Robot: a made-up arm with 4 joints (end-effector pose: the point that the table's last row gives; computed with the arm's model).
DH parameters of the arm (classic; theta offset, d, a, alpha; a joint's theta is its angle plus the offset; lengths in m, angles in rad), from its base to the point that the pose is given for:
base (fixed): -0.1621 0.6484 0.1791 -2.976
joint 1: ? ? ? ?
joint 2: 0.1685 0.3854 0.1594 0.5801
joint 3: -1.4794 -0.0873 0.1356 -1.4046
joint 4: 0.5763 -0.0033 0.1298 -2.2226
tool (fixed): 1.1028 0.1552 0 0
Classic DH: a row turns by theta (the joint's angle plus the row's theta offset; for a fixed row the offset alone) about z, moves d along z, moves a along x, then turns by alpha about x.
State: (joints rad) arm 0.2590 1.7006 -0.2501 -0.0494
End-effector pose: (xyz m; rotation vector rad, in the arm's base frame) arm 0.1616 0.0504 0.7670 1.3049 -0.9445 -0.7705
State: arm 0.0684 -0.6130 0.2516 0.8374
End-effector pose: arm 0.3006 0.0370 0.8486 -1.2016 2.0863 1.6612
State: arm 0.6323 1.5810 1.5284 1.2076
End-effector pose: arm 0.2558 0.1691 0.8213 1.1399 1.2805 -1.2439
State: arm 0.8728 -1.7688 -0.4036 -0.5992
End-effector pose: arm 0.1584 0.0516 0.8148 2.2786 1.2899 0.0215
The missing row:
joint 1: -0.0236 -0.0943 -0.0255 2.4462
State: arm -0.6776 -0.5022 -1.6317 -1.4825
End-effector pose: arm -0.1323 0.1661 0.9500 -1.2350 -2.0028 -0.0616
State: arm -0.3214 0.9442 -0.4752 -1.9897
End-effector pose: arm 0.2657 0.0041 1.0444 0.8544 -1.6444 1.7891
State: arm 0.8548 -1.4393 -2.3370 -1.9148
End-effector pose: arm 0.5905 -0.0574 1.1202 -2.0771 0.9969 -1.9671
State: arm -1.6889 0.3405 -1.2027 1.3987
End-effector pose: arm -0.1811 -0.0286 0.8167 1.7113 -0.7763 -1.7582
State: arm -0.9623 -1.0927 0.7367 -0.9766
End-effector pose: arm 0.3542 -0.1784 1.0226 -1.3501 2.4959 -0.7192
